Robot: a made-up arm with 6 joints.
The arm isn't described. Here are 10 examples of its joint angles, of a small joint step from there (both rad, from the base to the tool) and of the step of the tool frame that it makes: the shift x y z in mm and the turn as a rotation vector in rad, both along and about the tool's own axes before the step.
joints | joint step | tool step
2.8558 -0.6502 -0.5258 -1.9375 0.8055 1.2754 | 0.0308 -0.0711 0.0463 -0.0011 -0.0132 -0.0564 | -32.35 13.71 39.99 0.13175 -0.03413 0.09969
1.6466 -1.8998 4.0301 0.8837 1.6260 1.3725 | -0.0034 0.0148 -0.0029 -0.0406 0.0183 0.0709 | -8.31 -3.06 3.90 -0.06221 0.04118 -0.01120
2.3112 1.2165 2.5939 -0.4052 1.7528 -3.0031 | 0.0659 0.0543 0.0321 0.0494 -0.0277 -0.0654 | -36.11 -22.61 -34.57 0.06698 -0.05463 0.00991
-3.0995 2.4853 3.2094 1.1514 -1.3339 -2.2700 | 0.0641 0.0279 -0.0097 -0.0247 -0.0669 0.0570 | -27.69 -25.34 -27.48 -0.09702 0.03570 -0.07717
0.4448 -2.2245 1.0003 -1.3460 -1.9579 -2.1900 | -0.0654 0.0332 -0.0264 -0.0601 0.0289 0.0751 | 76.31 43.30 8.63 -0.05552 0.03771 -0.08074
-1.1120 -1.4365 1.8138 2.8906 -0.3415 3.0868 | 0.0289 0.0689 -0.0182 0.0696 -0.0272 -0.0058 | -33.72 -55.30 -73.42 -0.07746 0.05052 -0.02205
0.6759 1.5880 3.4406 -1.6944 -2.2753 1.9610 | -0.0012 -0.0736 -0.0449 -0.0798 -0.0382 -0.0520 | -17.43 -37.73 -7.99 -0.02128 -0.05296 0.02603
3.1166 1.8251 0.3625 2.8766 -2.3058 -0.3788 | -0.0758 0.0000 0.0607 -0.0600 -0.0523 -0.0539 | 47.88 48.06 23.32 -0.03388 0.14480 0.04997
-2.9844 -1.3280 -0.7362 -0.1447 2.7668 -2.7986 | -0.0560 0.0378 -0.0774 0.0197 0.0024 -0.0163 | -18.68 20.93 -35.73 0.03806 -0.07427 -0.10684
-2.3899 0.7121 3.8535 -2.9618 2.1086 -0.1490 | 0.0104 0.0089 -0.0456 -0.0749 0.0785 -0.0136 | 16.91 -3.11 -5.42 -0.02531 -0.14227 -0.04287
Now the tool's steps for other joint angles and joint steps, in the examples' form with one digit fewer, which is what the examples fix.
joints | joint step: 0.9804 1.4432 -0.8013 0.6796 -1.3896 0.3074 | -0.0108 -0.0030 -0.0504 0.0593 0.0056 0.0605
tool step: 16.1 15.8 5.6 -0.1053 0.0388 -0.0325
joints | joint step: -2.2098 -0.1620 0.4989 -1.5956 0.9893 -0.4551 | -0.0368 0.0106 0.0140 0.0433 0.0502 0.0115
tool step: 21.7 3.8 7.5 -0.0434 -0.0462 0.0865
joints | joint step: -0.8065 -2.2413 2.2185 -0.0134 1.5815 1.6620 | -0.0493 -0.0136 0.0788 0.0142 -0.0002 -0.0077
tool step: 53.5 1.6 25.2 0.0180 0.0421 -0.0888
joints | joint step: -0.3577 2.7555 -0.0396 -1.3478 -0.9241 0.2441 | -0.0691 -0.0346 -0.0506 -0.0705 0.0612 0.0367
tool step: 17.8 5.3 -37.7 0.0246 -0.0126 0.0697
